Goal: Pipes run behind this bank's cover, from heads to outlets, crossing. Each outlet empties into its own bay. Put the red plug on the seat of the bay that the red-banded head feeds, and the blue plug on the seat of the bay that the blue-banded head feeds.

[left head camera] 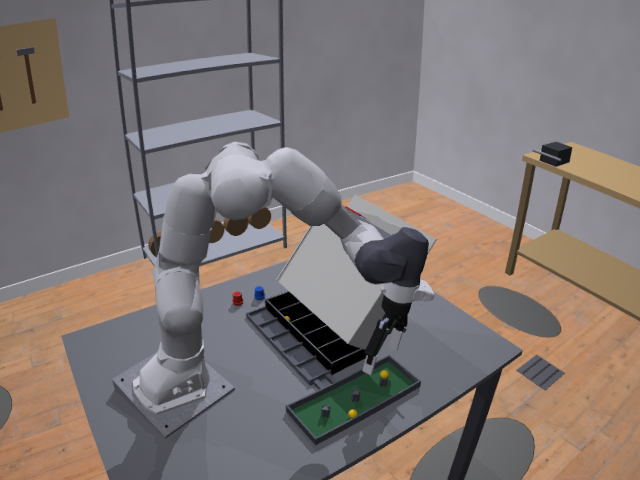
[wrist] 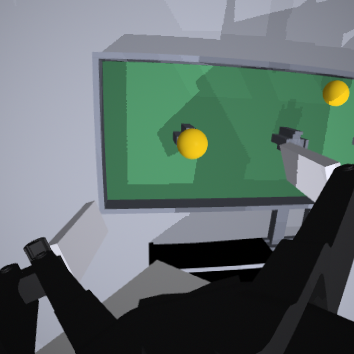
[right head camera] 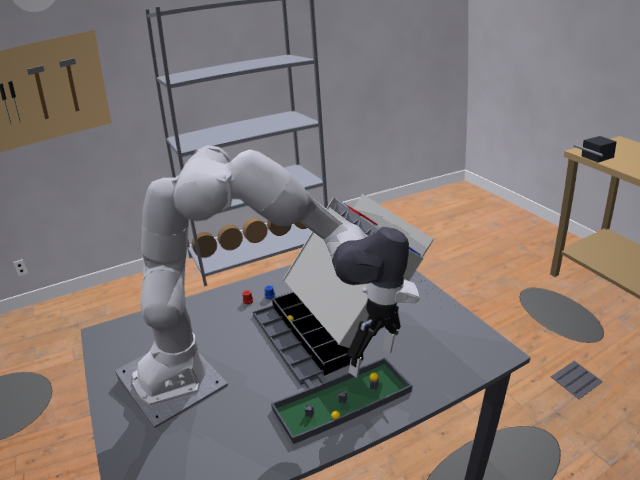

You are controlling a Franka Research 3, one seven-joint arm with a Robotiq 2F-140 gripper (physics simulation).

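The red plug [left head camera: 237, 298] [right head camera: 247, 296] and blue plug [left head camera: 259, 292] [right head camera: 269, 291] stand side by side on the table beyond the bank's far end. The bank's pale cover [left head camera: 330, 279] [right head camera: 323, 284] slopes up over dark compartments; a row of framed bays runs along their near side. A yellow ball [left head camera: 286, 318] [right head camera: 290, 318] lies near the far compartments. A red band [left head camera: 355, 212] [right head camera: 361, 214] shows behind the cover, and a blue band [right head camera: 414, 250] in the right head view. The pipes are hidden. My gripper [left head camera: 383, 351] [right head camera: 371, 355] [wrist: 189, 190] is open and empty above the bank's near end.
A green tray [left head camera: 382, 406] [right head camera: 361, 409] [wrist: 99, 130] lies near the table's front edge. It has grey posts, one yellow ball [left head camera: 384, 374] [right head camera: 373, 377] [wrist: 192, 144] at a post and another ball [left head camera: 352, 413] [right head camera: 335, 414] [wrist: 336, 93] by the front wall.
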